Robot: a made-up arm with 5 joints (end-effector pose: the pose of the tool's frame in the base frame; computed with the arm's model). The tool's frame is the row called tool. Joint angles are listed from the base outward.
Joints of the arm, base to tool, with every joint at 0 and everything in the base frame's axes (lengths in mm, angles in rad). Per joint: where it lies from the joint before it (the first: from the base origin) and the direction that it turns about. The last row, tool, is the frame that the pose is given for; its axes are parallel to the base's.
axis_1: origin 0 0 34 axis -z
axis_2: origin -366 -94 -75 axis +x
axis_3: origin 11 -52 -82 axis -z
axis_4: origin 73 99 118 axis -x
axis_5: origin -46 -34 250 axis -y
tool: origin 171 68 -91
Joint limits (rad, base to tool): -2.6..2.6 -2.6..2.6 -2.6..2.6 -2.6..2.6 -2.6..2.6
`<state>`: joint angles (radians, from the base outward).
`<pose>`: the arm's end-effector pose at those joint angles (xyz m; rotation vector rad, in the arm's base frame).
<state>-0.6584 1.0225 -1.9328 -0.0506 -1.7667</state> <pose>-0.1598 -0.5139 -0.1286 -1.0372 0.0110 2.1876</pose>
Working (the frame after each row of the table, in the pose's form):
after axis_1: 0.0000 0.0000 0.0340 0.0000 0.0000 0.6584
after axis_2: -0.2320 -0.2983 -0.0410 0.9840 0.3362 0.5992
after axis_3: -0.2495 -0.2576 -0.1281 1.0780 -0.7979 2.3007
after axis_4: -0.2922 -0.3961 -0.0383 1.0998 -0.7434 2.3324
after axis_5: -0.1069 -0.5378 0.0683 -1.0372 0.0110 2.1876

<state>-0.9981 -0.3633 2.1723 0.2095 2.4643</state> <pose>-0.0258 -0.1556 0.4260 -1.5943 -2.3182 -0.3093</pose>
Working (the frame after each row of the table, in the pose's form):
after axis_1: 0.0000 0.0000 0.0340 0.0000 0.0000 0.9981
after axis_2: -0.1193 -0.3585 -0.0410 -0.3325 -0.1812 0.9867
after axis_3: -0.0480 -0.3914 -0.0992 0.0055 -0.3848 -1.1606
after axis_4: 0.0299 -0.3937 0.0524 -0.1771 -0.2617 -1.1963
after axis_5: -0.0443 -0.2965 0.2779 -1.5943 -2.3182 -0.3093

